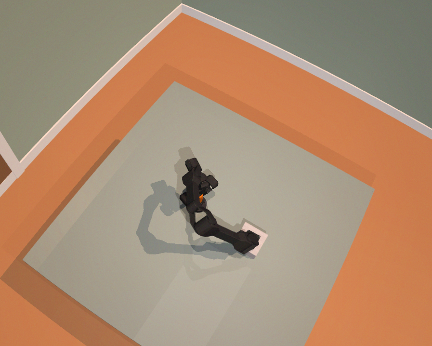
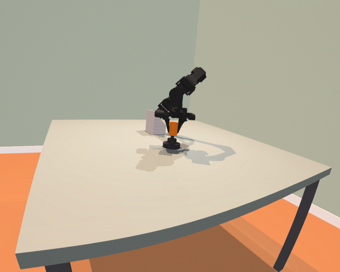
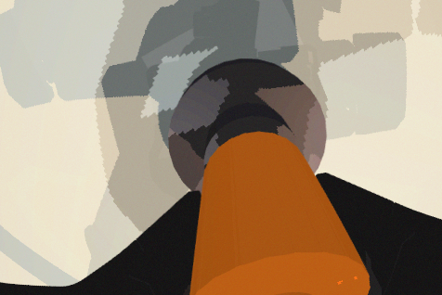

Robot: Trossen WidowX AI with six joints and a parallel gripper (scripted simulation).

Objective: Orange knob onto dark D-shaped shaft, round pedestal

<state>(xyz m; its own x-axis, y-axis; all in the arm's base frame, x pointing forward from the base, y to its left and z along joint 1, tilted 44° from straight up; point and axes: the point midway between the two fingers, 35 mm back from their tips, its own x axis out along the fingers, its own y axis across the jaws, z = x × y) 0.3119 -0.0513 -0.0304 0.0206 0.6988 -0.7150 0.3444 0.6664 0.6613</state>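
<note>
Now: gripper tip 20 mm below the orange knob. From my gripper tip the other things lie so: dark pedestal: 40 mm below.
</note>
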